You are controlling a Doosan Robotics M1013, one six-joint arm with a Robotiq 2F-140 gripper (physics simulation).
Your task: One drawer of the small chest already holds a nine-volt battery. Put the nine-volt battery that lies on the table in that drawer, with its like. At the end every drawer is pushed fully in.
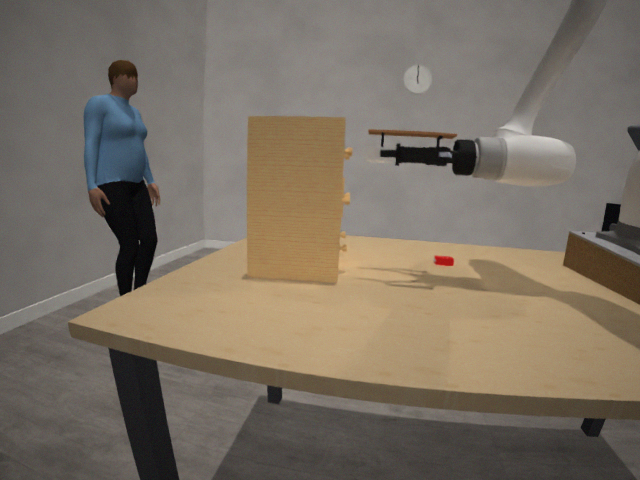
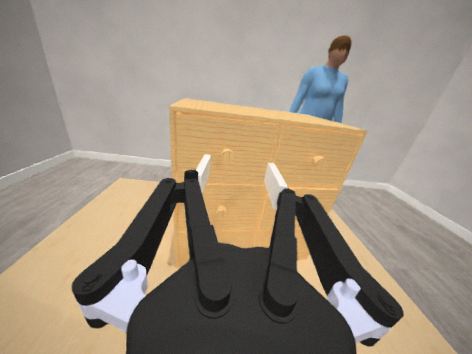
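The small wooden chest (image 1: 295, 198) (image 2: 250, 125) stands upright on the table. The upper left drawer (image 2: 200, 135) and upper right drawer (image 2: 300, 145) look flush with the front. The lower drawers are partly hidden by the gripper; those parts that show look flush. A red block, apparently the nine-volt battery (image 1: 444, 260), lies on the table in front of the chest, below the gripper. My gripper (image 1: 373, 154) (image 2: 238, 168) is part open and empty, level with the top row, a little in front of the chest. The battery in the drawer does not show.
The table (image 1: 361, 335) (image 2: 50, 260) carries the chest. The robot's base plinth (image 1: 602, 263) is at the right edge. A wall shelf (image 1: 412, 133) and clock (image 1: 417, 79) are behind the arm. A person (image 1: 121, 139) (image 2: 326, 90) in blue stands beyond the table.
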